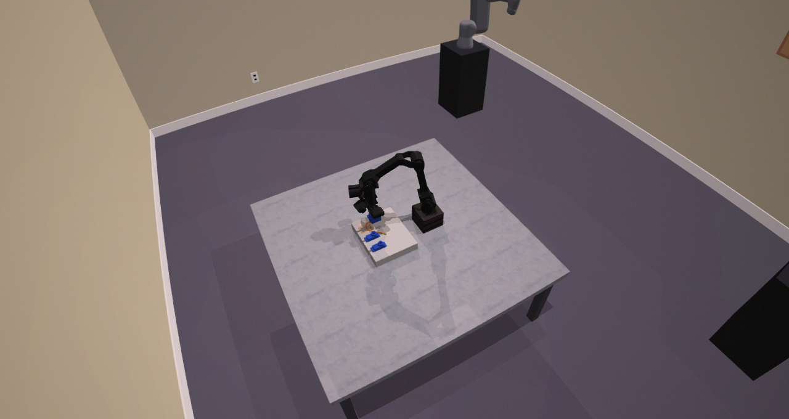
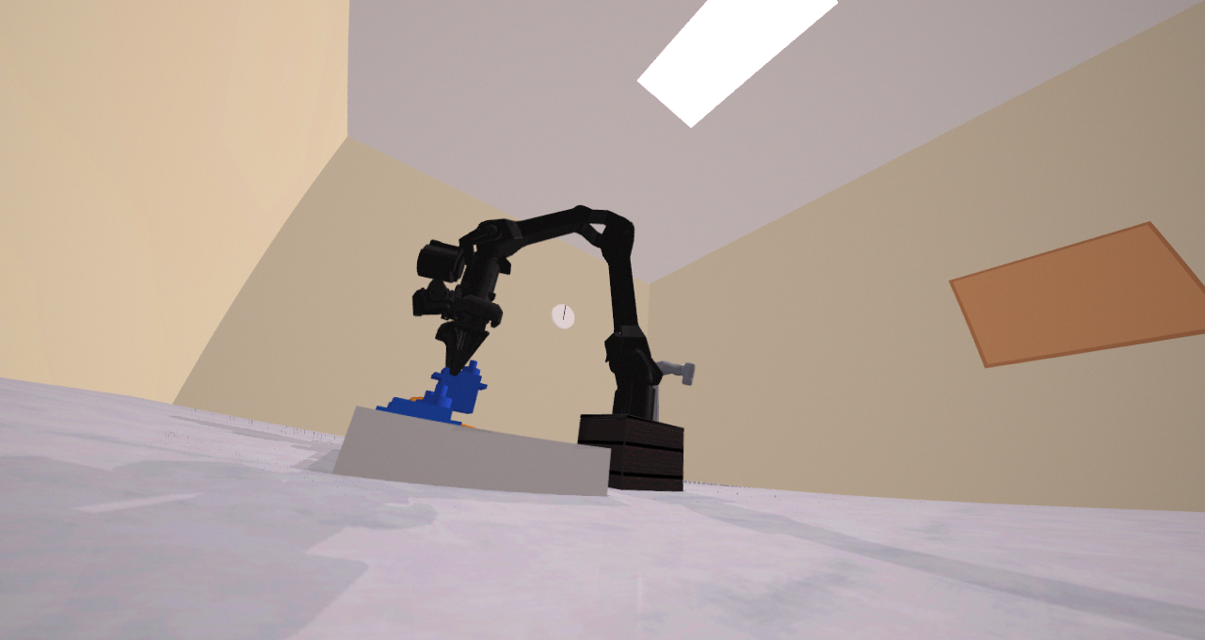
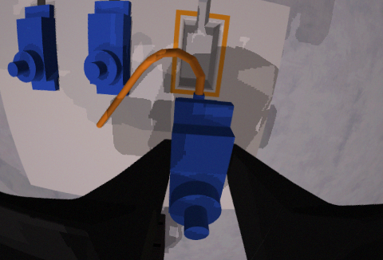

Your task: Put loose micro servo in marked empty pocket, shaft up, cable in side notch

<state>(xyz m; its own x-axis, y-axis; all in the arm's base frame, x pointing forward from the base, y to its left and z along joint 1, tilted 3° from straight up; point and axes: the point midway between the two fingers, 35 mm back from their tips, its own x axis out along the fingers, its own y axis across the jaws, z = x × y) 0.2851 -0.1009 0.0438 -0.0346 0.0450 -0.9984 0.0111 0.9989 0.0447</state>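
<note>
My gripper tip is 6 cm past the white deck, 8 cm to the right of it and 10 cm above it.
</note>
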